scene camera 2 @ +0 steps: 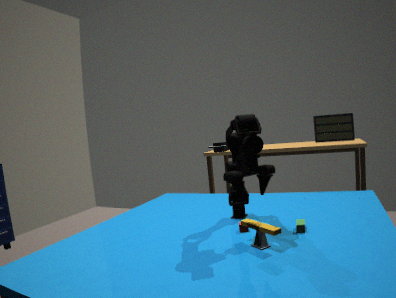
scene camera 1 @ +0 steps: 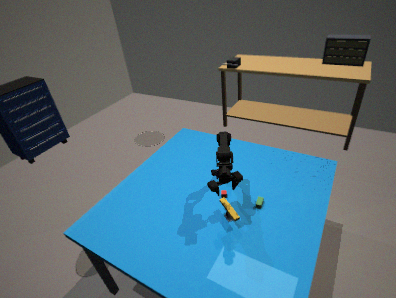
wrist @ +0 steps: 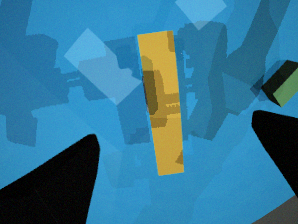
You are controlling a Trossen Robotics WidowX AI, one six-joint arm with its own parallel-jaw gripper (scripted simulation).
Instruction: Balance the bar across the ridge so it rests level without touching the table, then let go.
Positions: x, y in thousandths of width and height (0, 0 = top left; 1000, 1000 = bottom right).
Labels:
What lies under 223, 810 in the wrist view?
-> My gripper.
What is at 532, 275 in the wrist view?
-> A yellow bar.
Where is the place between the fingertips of my gripper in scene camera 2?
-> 638, 663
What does my gripper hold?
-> Nothing.

